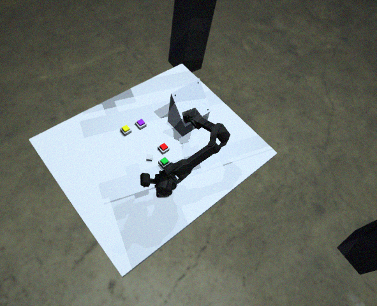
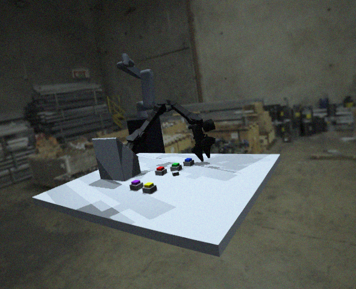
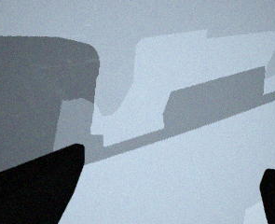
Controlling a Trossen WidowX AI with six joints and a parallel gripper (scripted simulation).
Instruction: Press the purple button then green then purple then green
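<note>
Now: gripper tip 160 mm past the purple button, 380 mm to the left of it and 10 mm above it. Round my gripper tip: blue button 120 mm behind, 10 mm below; small grey block 90 mm behind, 170 mm to the right, 30 mm below; green button 140 mm behind, 100 mm to the right, 10 mm below.
</note>
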